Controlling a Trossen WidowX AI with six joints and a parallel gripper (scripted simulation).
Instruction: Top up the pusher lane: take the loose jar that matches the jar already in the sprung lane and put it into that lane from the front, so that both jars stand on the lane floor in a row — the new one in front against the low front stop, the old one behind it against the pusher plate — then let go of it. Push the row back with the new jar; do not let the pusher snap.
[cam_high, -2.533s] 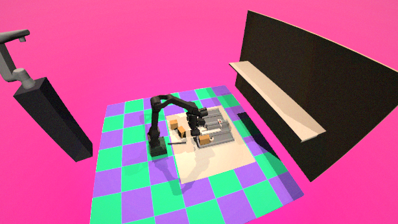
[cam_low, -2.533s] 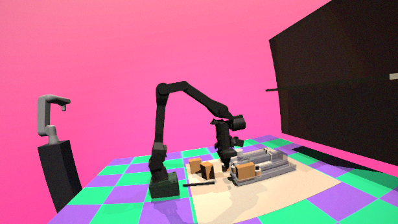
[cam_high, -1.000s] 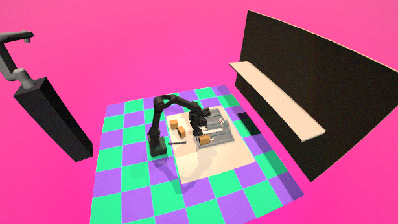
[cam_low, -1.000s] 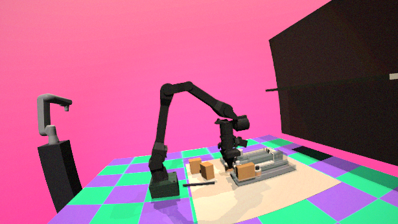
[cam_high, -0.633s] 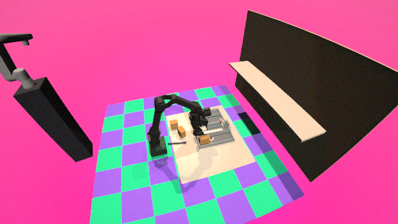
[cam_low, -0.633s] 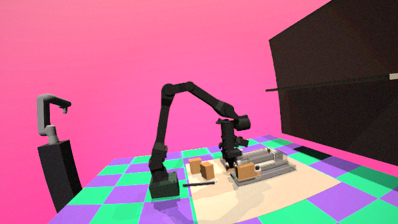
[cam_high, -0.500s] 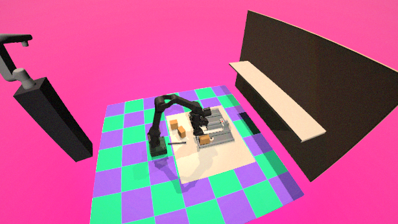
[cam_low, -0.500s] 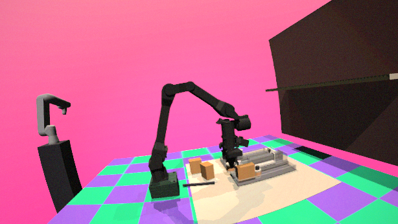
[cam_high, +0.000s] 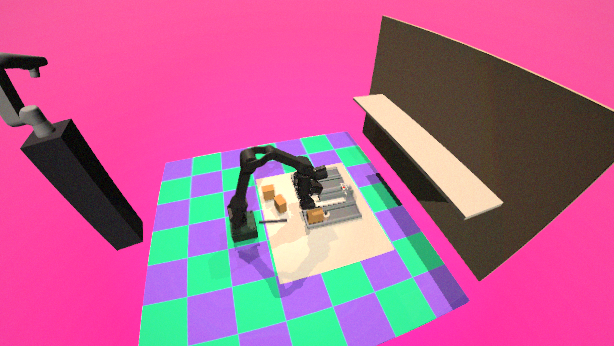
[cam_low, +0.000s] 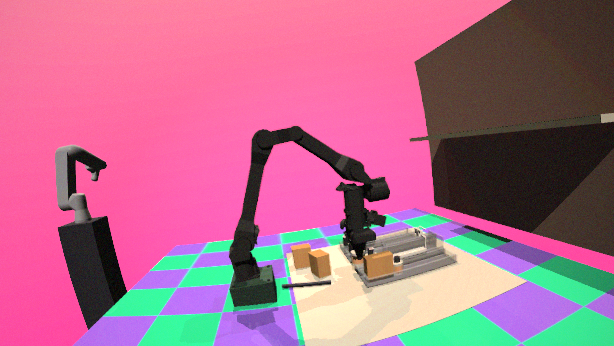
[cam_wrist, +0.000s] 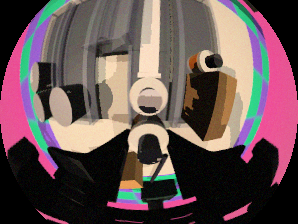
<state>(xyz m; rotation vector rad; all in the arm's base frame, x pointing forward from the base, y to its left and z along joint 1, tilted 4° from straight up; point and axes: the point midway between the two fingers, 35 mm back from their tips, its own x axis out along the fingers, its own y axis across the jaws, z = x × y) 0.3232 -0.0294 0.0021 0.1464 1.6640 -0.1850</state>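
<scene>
The brown box is 80 mm to the right of my gripper tip, 20 mm ahead of it and 10 mm below it. Round my gripper tip: black rod 170 mm behind, 40 mm below; then shelf wall 620 mm ahead, 350 mm above, 130 mm to the right.
</scene>
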